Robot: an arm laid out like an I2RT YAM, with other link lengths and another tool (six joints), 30 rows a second.
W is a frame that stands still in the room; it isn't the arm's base.
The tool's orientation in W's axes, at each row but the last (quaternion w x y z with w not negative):
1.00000 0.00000 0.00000 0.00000
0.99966 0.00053 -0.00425 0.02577
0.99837 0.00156 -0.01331 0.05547
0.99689 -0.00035 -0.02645 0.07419
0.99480 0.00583 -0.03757 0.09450
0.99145 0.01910 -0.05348 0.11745
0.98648 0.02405 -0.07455 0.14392
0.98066 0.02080 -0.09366 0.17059
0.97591 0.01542 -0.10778 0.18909
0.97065 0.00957 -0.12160 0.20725
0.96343 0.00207 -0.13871 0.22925
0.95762 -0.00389 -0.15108 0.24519
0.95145 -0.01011 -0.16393 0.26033
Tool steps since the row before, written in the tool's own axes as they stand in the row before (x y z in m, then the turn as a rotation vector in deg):
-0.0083 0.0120 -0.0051 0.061 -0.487 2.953
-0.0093 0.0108 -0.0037 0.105 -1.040 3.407
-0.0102 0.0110 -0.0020 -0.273 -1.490 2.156
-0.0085 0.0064 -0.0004 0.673 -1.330 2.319
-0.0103 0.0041 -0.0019 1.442 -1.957 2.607
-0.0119 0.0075 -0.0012 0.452 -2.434 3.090
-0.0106 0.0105 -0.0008 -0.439 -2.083 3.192
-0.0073 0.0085 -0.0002 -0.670 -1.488 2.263
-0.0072 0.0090 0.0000 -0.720 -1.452 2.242
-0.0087 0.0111 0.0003 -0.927 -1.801 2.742
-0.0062 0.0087 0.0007 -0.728 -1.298 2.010
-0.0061 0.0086 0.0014 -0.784 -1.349 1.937
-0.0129 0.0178 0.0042 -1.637 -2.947 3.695
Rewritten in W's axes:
-0.0083 0.0120 -0.0051 0.061 -0.487 2.953
-0.0098 0.0103 -0.0038 0.130 -1.038 3.407
-0.0113 0.0098 -0.0023 -0.163 -1.521 2.145
-0.0093 0.0051 -0.0009 0.739 -1.223 2.357
-0.0107 0.0021 -0.0027 1.589 -1.700 2.700
-0.0131 0.0046 -0.0023 0.695 -2.417 3.058
-0.0130 0.0071 -0.0021 -0.264 -2.337 3.031
-0.0096 0.0056 -0.0015 -0.515 -1.786 2.080
-0.0099 0.0057 -0.0017 -0.570 -1.770 2.049
-0.0123 0.0066 -0.0022 -0.728 -2.206 2.495
-0.0093 0.0050 -0.0015 -0.585 -1.619 1.815
-0.0095 0.0046 -0.0011 -0.586 -1.685 1.733
-0.0205 0.0087 -0.0018 -1.049 -3.608 3.302

